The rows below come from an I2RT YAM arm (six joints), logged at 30 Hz.
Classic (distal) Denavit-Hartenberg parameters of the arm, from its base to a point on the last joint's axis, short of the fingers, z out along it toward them. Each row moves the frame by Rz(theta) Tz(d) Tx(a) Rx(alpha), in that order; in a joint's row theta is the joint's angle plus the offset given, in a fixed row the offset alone. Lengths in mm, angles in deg.
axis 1: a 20, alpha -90, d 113.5, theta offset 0
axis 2: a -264, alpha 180, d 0, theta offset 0
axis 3: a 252.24, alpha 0, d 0, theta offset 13.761
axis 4: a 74, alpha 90, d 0, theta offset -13.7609
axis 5: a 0, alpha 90, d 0, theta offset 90
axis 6: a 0, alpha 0, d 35.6, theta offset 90
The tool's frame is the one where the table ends.
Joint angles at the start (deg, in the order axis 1, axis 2, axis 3, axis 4, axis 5, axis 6):
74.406 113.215 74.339 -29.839 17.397 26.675
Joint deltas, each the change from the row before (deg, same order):
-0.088 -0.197 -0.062 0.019 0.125 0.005
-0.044 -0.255 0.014 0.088 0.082 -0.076
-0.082 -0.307 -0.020 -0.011 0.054 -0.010
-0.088 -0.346 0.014 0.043 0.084 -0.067
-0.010 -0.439 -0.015 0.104 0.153 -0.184
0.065 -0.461 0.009 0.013 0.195 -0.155
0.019 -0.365 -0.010 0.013 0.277 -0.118
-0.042 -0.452 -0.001 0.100 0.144 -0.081
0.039 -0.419 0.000 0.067 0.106 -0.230
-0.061 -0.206 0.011 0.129 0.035 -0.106
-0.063 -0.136 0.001 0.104 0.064 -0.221
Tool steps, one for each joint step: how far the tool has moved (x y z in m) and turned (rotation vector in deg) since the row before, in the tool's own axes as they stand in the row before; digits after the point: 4 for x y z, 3 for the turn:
-0.0005 -0.0008 -0.0008 0.085 -0.180 0.129
-0.0010 -0.0004 -0.0015 -0.059 -0.337 0.071
-0.0009 -0.0008 -0.0016 -0.032 -0.252 0.146
-0.0013 -0.0008 -0.0019 -0.056 -0.374 0.133
-0.0012 -0.0005 -0.0026 -0.082 -0.517 -0.014
-0.0011 -0.0001 -0.0029 -0.060 -0.503 -0.063
-0.0009 -0.0004 -0.0022 0.086 -0.437 -0.019
-0.0014 -0.0007 -0.0026 -0.079 -0.530 0.130
-0.0011 -0.0002 -0.0026 -0.125 -0.464 -0.109
-0.0010 -0.0005 -0.0011 -0.080 -0.306 0.057
-0.0007 -0.0005 -0.0007 -0.008 -0.229 -0.090

